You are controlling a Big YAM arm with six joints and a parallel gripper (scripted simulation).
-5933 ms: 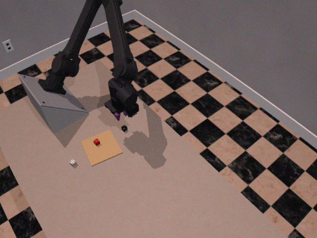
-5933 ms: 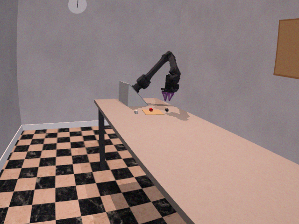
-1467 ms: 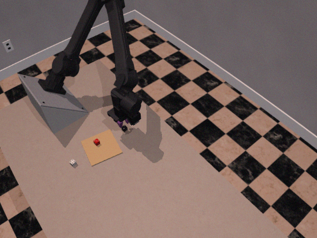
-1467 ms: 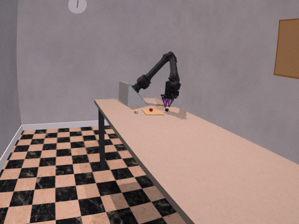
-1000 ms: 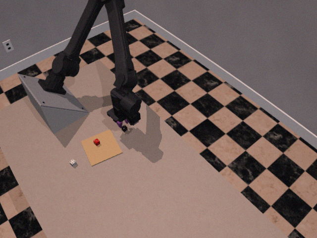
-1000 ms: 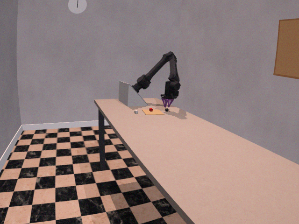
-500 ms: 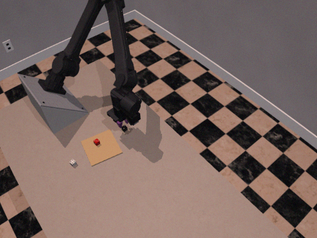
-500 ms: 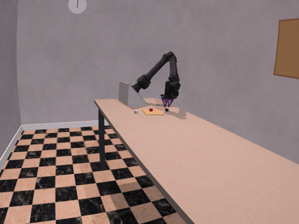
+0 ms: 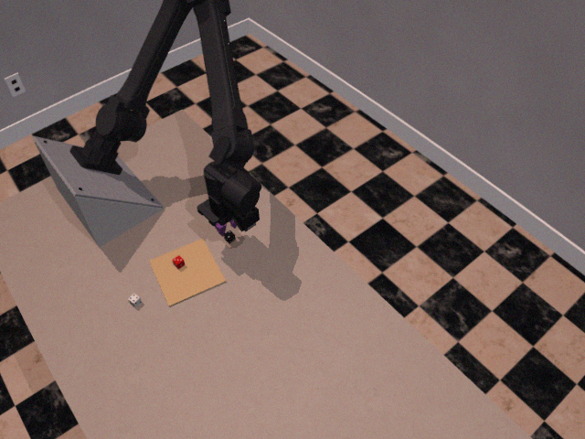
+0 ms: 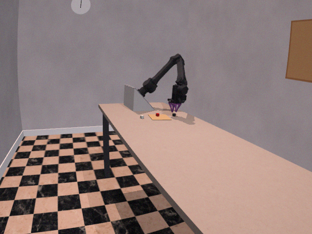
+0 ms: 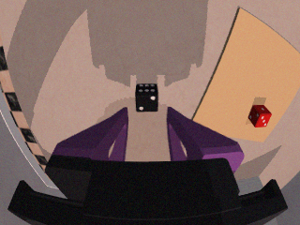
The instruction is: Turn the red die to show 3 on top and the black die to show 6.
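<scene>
My gripper is now 3 cm above the black die. From my hand the other things lie so: orange mat: 2 cm ahead, 13 cm to the right, 4 cm below; then white die: 1 cm ahead, 27 cm to the right, 3 cm below; then red die: 1 cm behind, 14 cm to the right, 2 cm below.
</scene>
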